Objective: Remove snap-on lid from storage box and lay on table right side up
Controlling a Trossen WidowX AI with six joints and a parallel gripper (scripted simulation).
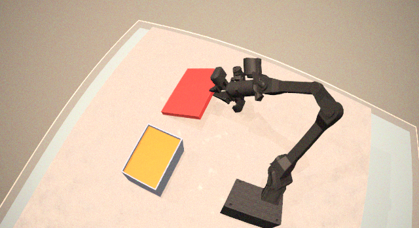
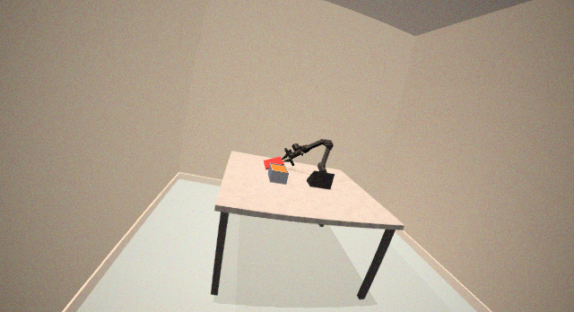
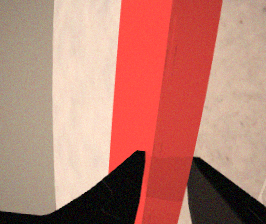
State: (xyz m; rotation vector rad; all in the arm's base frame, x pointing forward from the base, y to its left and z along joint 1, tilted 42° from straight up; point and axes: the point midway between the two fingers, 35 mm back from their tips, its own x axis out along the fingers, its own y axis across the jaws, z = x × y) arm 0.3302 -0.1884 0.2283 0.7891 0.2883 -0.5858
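My gripper tip is 70 mm short of the red lid and 30 mm above it. The rest, counted from my gripper tip: storage box: 340 mm to the left, 60 mm ahead, 20 mm below.
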